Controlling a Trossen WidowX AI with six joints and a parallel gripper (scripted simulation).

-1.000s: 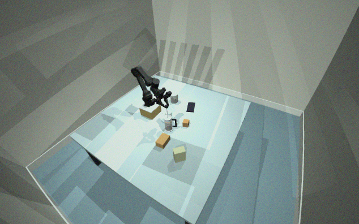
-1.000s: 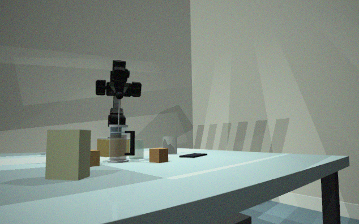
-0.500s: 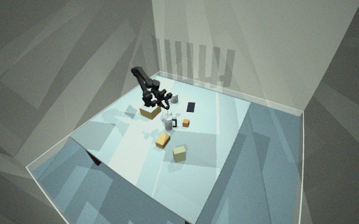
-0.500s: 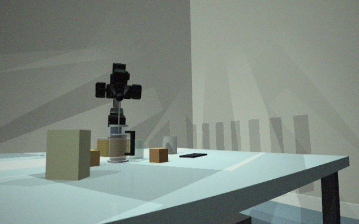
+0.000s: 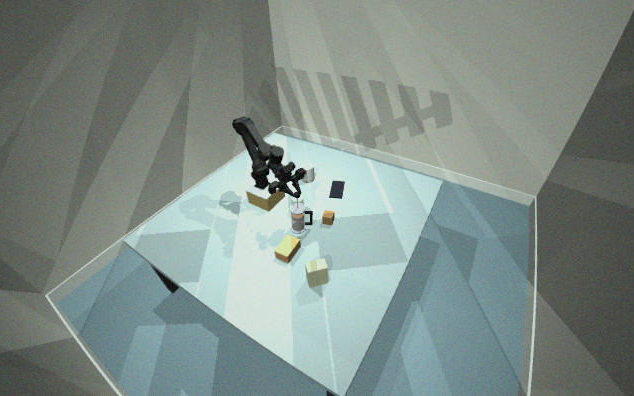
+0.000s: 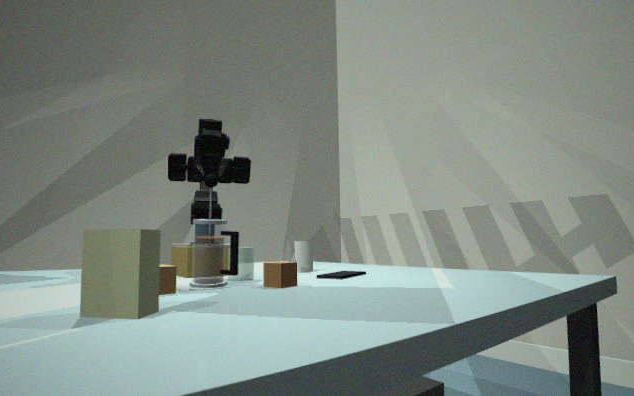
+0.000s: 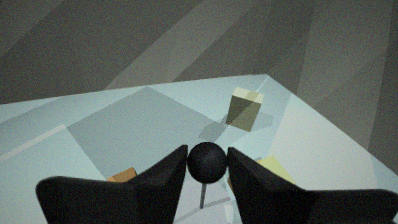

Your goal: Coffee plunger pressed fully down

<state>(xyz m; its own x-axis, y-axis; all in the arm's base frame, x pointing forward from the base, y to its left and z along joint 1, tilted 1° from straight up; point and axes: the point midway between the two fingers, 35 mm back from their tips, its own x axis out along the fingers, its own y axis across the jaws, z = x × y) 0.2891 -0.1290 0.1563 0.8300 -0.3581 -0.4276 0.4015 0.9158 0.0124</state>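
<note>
Right now my gripper tip is 12 cm above the glass coffee press and 1 cm to the right of it. The rest, counted from my gripper tip: pale yellow block (22 cm to the right, 20 cm ahead, 18 cm below); small orange cube (21 cm below, 11 cm to the left, 9 cm ahead).
</note>
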